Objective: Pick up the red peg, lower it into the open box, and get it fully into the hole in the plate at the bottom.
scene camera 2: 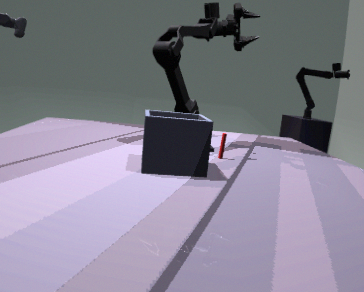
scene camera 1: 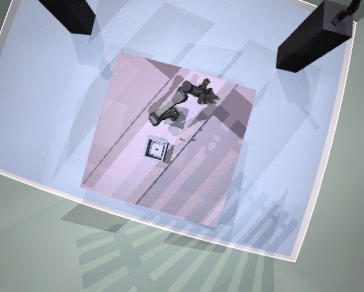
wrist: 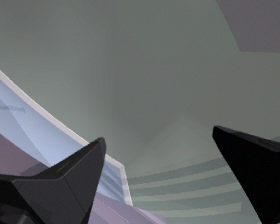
Labels:
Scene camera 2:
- gripper: 259, 26
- dark box: 178, 144
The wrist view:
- gripper: 160, 137

